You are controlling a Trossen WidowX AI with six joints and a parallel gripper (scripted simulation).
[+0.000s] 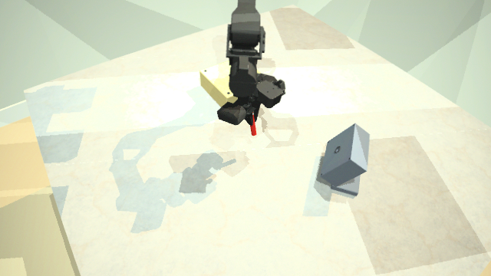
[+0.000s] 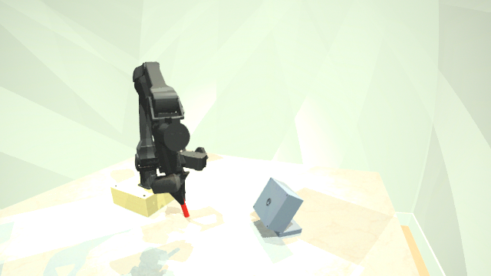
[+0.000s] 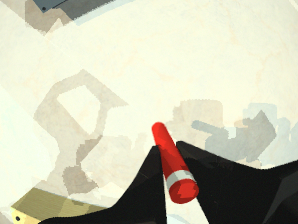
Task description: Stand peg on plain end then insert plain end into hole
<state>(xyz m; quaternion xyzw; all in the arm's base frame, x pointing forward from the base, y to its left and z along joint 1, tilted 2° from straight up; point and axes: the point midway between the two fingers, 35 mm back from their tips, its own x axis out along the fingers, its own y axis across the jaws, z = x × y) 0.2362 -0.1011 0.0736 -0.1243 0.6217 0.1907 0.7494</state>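
My gripper tip is now 18 cm to the right of the grey-blue sloped panel, 18 cm short of it and 4 cm above it. Also, from my gripper tip: red peg 2 cm above; then thin flat foot 20 cm to the left, 20 cm ahead, 10 cm below.
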